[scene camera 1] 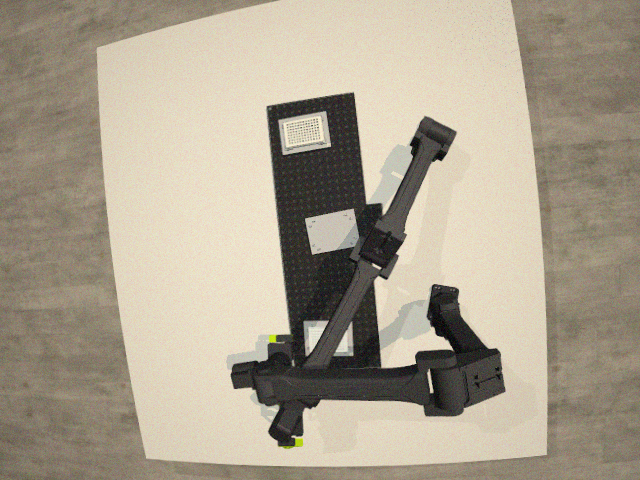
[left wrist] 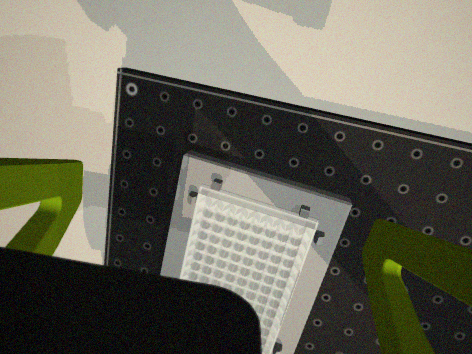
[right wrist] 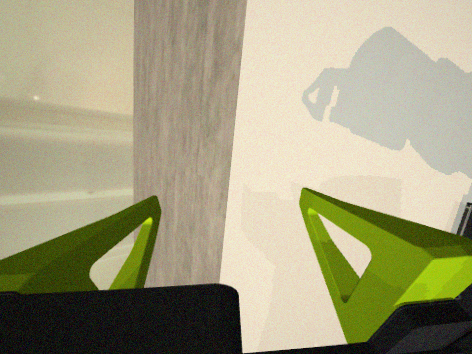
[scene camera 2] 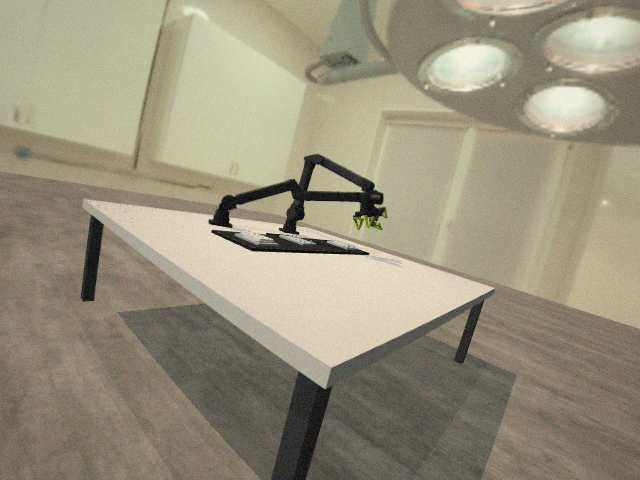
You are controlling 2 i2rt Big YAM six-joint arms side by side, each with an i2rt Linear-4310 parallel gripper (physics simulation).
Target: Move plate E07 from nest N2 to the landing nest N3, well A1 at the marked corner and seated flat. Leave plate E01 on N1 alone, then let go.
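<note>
A pale well plate (scene camera 1: pixel 303 130) sits on the nest at the black board's upper end. A bare light-grey nest (scene camera 1: pixel 330 232) lies at the middle. Another pale plate (scene camera 1: pixel 342 345) (left wrist: pixel 240 250) sits on the lower nest (scene camera 1: pixel 315 323) (left wrist: pixel 330 222), partly hidden by the right arm in scene camera 1. The plate and nest labels cannot be read. My left gripper (left wrist: pixel 229 208) is open and empty, high above the board's lower end. My right gripper (right wrist: pixel 230 199) is open and empty, above the table beyond that end. Both grippers are partly hidden in scene camera 1.
The perforated black board (scene camera 1: pixel 320 180) (scene camera 2: pixel 310 251) (left wrist: pixel 150 107) lies on the cream table (scene camera 1: pixel 180 206) (scene camera 2: pixel 310 304). The two arms cross near the board's lower end, the left arm (scene camera 1: pixel 356 383) over the right arm (scene camera 1: pixel 343 320). The right wrist view looks past the table's edge.
</note>
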